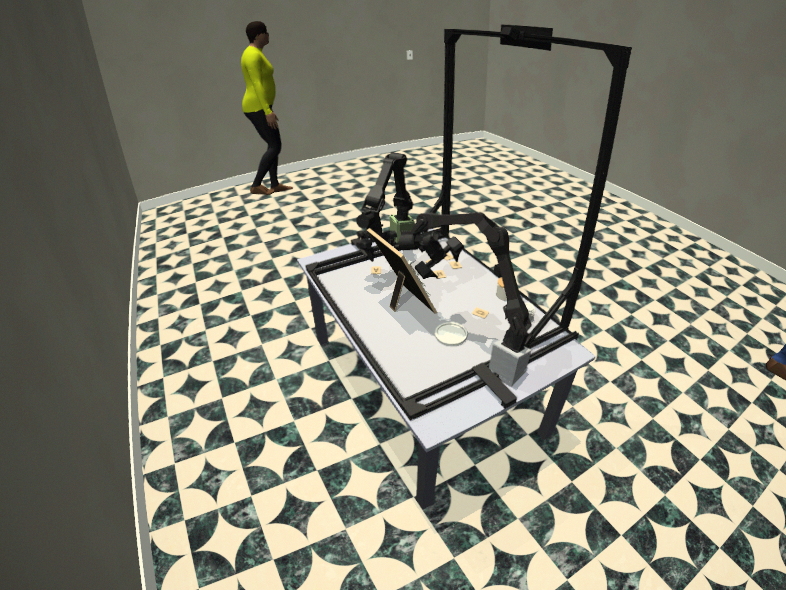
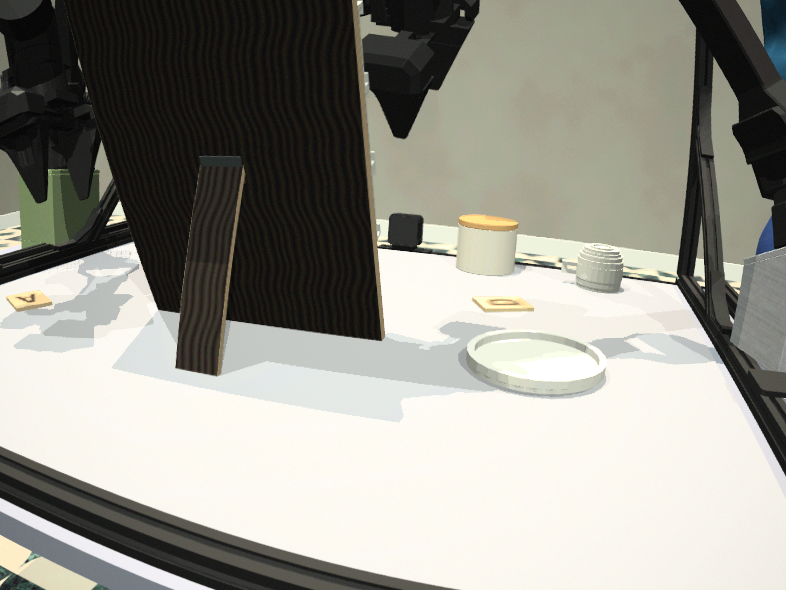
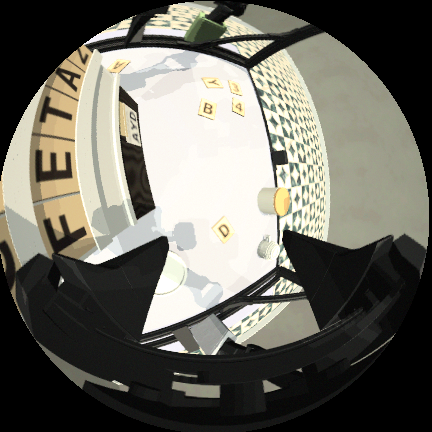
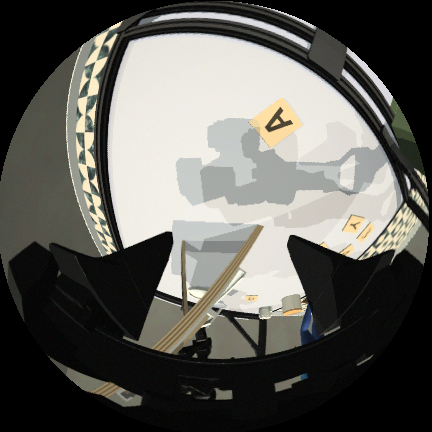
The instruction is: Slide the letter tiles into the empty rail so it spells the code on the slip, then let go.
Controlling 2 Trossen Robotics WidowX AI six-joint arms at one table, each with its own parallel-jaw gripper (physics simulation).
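Frame: origin at the left arm's base, x back, y right, z up, level; metres.
Seen in the pictures: left gripper, between the fingertips: (image 1: 447, 269) (image 2: 418, 111) (image 3: 226, 239) (image 4: 221, 348); right gripper, between the fingertips: (image 1: 380, 258) (image 2: 64, 200) (image 4: 232, 239); left arm's base, origin of its link: (image 1: 512, 346) (image 3: 225, 347); right arm's base, origin of its link: (image 1: 402, 218) (image 2: 58, 169).
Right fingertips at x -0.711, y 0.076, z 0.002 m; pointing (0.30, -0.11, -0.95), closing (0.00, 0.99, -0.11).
Pixels of each thing's top centre, then the offset from my right fingertips to it. "spot": a spot on its surface instead.
- D tile, centre of its top: (image 2: 503, 302) (image 3: 223, 229) (image 1: 480, 312) dz -0.117, dx +0.449, dy +0.121 m
- Tiles Y, centre of its top: (image 4: 353, 224) (image 3: 212, 81) dz -0.117, dx +0.054, dy +0.284 m
- B, centre of its top: (image 3: 207, 107) dz -0.117, dx +0.148, dy +0.220 m
- slip, centre of its top: (image 3: 131, 117) dz -0.056, dx +0.155, dy +0.027 m
- pale empty rail, centre of its top: (image 3: 93, 115) dz +0.040, dx +0.190, dy -0.022 m
- dish, centre of its top: (image 2: 538, 352) (image 3: 161, 275) (image 1: 451, 332) (image 4: 202, 295) dz -0.106, dx +0.446, dy -0.064 m
- orange-lidded canister, centre of its top: (image 2: 488, 219) (image 3: 282, 201) (image 1: 507, 282) (image 4: 291, 312) dz -0.053, dx +0.455, dy +0.297 m
- ribbed grey pot, centre of its top: (image 2: 595, 245) (image 3: 275, 249) (image 1: 526, 304) (image 4: 265, 317) dz -0.066, dx +0.590, dy +0.233 m
- black cube, a spot on its surface: (image 2: 405, 229) (image 3: 278, 158) spot: dz -0.090, dx +0.347, dy +0.391 m
The A tile (image 1: 375, 269) (image 2: 28, 300) (image 3: 118, 65) (image 4: 276, 122) lies flat left of the leaning board. The D tile (image 1: 480, 312) (image 2: 502, 303) (image 3: 223, 230) lies near the round dish. Tiles Y (image 3: 212, 82), B (image 3: 207, 108), 3 (image 3: 235, 87) and 4 (image 3: 238, 107) lie grouped. The slip (image 3: 132, 127) reads AYD, partly hidden. A pale empty rail (image 3: 90, 150) runs beside lettered tiles on the board. My left gripper (image 1: 439, 259) (image 3: 226, 239) is open and empty, above the table by the board's front. My right gripper (image 2: 62, 198) (image 4: 232, 239) is open and empty, above the A tile's area.
The propped board (image 1: 406, 273) (image 2: 253, 190) stands between the A tile and the dish (image 1: 451, 333) (image 2: 536, 362). An orange-lidded canister (image 2: 486, 247) (image 3: 267, 201), a ribbed grey pot (image 2: 599, 269) (image 3: 268, 249) and a black cube (image 2: 405, 229) (image 3: 280, 157) stand along the table's far edge.
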